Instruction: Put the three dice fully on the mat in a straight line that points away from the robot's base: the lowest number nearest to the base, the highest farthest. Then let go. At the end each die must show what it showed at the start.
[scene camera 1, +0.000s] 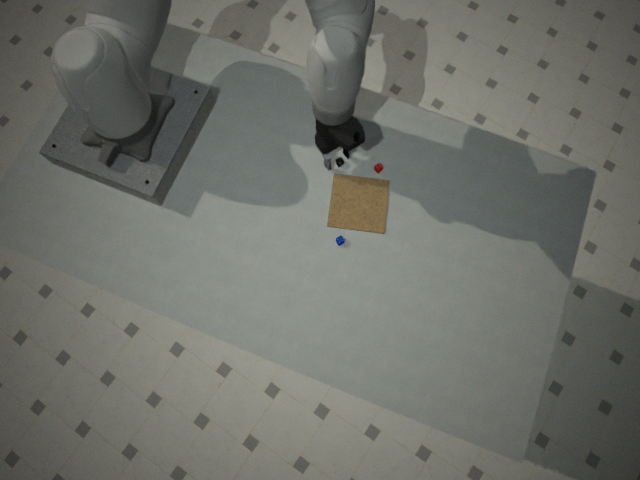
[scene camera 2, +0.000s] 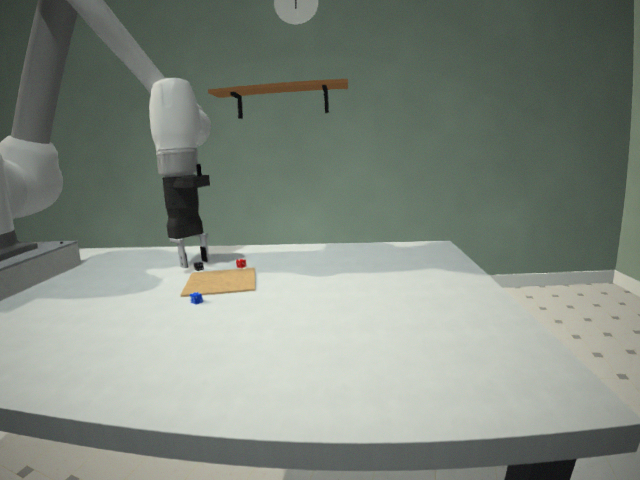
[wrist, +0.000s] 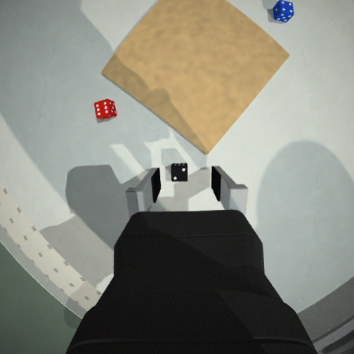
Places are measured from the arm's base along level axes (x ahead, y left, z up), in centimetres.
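Where they show: gripper, fingertip midpoint: (scene camera 1: 336, 161) (scene camera 2: 195, 264); arm's base, origin of the base link: (scene camera 1: 128, 121).
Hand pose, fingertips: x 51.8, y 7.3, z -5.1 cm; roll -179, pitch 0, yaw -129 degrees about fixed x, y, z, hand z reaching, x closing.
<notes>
Things, the pixels of their centre, and the offset from my fingertips. Level surfaces: height alone.
- black die, body centre: (scene camera 2: 198, 266) (scene camera 1: 339, 162) dx +0.7, dy +0.2, dz -0.6 cm
- red die, body centre: (scene camera 2: 241, 263) (scene camera 1: 378, 168) dx +10.5, dy +1.5, dz -0.6 cm
- blue die, body centre: (scene camera 2: 196, 298) (scene camera 1: 339, 240) dx +6.6, dy -19.5, dz -0.6 cm
- tan mat, body centre: (scene camera 2: 220, 281) (scene camera 1: 358, 203) dx +8.2, dy -8.7, dz -1.2 cm
- table, its level: dz -1.4 cm
The black die (scene camera 1: 339, 162) (scene camera 2: 198, 266) (wrist: 179, 172) lies on the table just off the mat's near corner in the wrist view, two pips on its large visible face. My gripper (scene camera 1: 337, 159) (scene camera 2: 194, 263) (wrist: 185, 177) is open and low over the table, fingers on either side of the black die, with gaps on both sides. The red die (scene camera 1: 378, 167) (scene camera 2: 240, 263) (wrist: 105, 109) lies beside the mat, with six pips on one face. The blue die (scene camera 1: 340, 240) (scene camera 2: 196, 298) (wrist: 283, 11) lies off the opposite side; its upper number is hard to read. The tan mat (scene camera 1: 358, 204) (scene camera 2: 221, 282) (wrist: 200, 65) holds no die.
The robot's base plate (scene camera 1: 178, 111) (scene camera 2: 64, 255) stands on the table (scene camera 1: 310, 289) (scene camera 2: 361, 335), at the upper left in scene camera 1. A wall shelf (scene camera 2: 284, 88) hangs behind, well above the table. Arm shadows cross the table and part of the mat.
</notes>
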